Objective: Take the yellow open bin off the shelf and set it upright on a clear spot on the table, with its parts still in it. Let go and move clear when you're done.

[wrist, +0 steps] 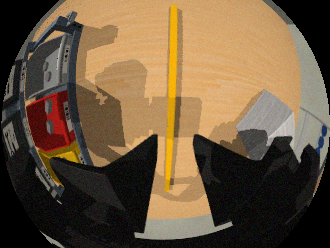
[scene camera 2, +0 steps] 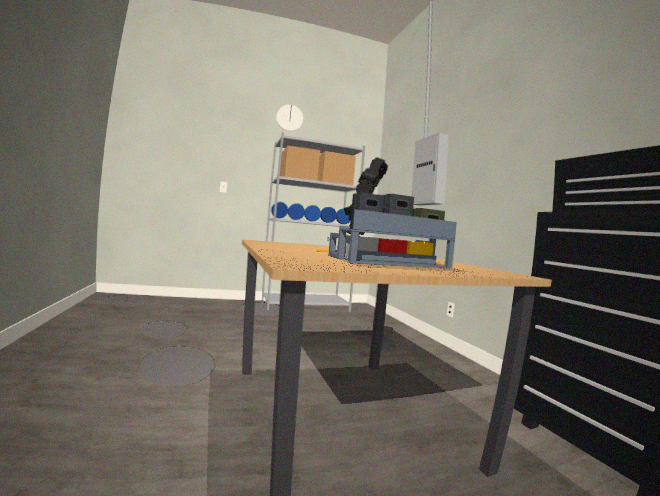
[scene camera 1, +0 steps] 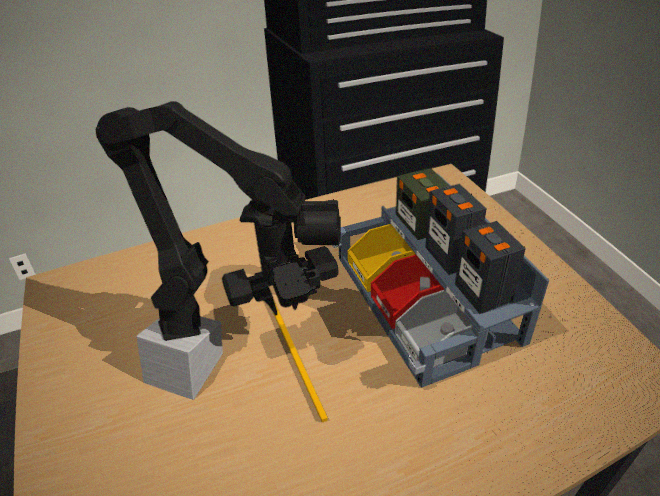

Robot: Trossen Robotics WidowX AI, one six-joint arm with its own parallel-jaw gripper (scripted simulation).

Path:
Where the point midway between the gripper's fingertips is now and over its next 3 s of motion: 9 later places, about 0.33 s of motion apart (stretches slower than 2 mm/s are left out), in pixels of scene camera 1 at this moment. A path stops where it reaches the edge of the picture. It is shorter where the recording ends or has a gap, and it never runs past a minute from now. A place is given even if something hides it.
My gripper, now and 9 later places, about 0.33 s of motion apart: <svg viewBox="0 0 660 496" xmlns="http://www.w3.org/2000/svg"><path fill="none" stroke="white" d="M285 311L285 311L288 307L301 296L307 290L318 280L329 269L334 266L348 251L349 251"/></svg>

